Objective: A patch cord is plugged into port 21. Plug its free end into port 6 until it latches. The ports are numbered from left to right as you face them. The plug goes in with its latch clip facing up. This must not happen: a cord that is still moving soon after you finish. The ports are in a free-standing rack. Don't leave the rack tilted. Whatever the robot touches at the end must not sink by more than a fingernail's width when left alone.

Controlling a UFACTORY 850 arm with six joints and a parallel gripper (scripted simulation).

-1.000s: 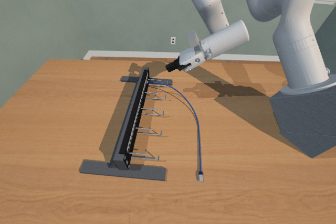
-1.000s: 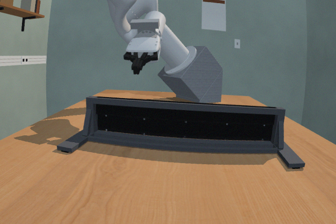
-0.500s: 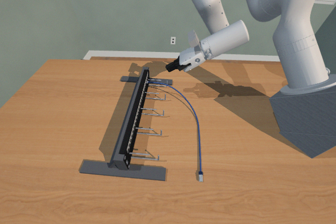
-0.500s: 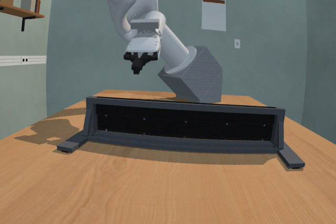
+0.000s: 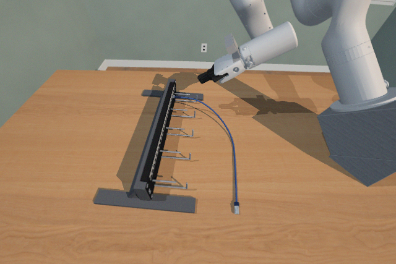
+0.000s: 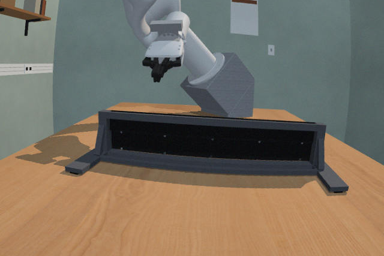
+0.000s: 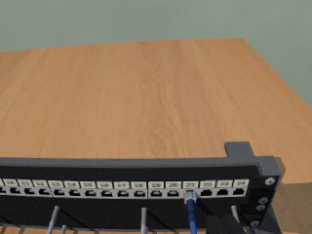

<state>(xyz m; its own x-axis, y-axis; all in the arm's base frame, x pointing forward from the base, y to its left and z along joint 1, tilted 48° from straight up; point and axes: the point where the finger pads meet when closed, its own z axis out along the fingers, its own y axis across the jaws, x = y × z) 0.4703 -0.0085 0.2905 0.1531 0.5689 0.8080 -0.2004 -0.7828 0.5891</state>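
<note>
Right now the clear plug is 30 mm behind my hand, 420 mm to the left of it and 170 mm below it.
</note>
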